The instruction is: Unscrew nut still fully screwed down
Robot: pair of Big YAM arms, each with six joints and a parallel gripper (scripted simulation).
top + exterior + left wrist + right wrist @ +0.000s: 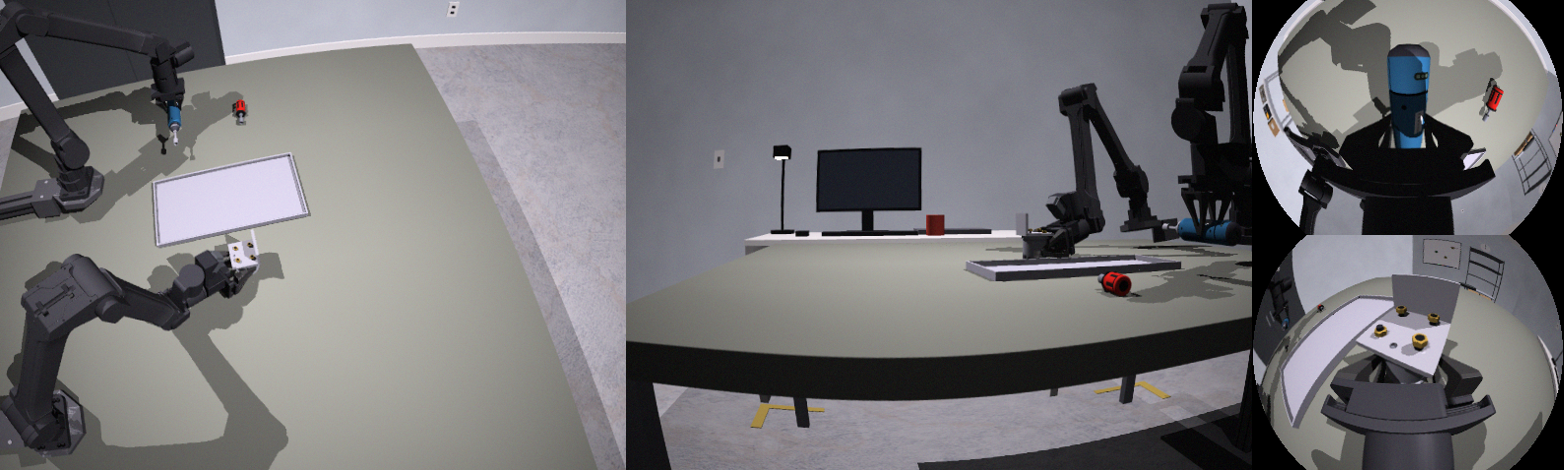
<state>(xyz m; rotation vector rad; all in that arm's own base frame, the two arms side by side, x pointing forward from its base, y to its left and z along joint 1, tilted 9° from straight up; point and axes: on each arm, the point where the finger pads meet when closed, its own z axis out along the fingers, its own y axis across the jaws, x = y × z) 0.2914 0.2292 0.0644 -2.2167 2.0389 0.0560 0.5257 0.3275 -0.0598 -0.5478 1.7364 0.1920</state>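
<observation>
My right gripper is now 5 cm below the bracket. The rest, counted from my right hand: socket tip (18 cm behind, 39 cm to the left, 7 cm above); then short red-handled tool (1 cm ahead, 54 cm to the left, 1 cm below); then shallow white tray (5 cm behind, 21 cm to the left, 2 cm below).
</observation>
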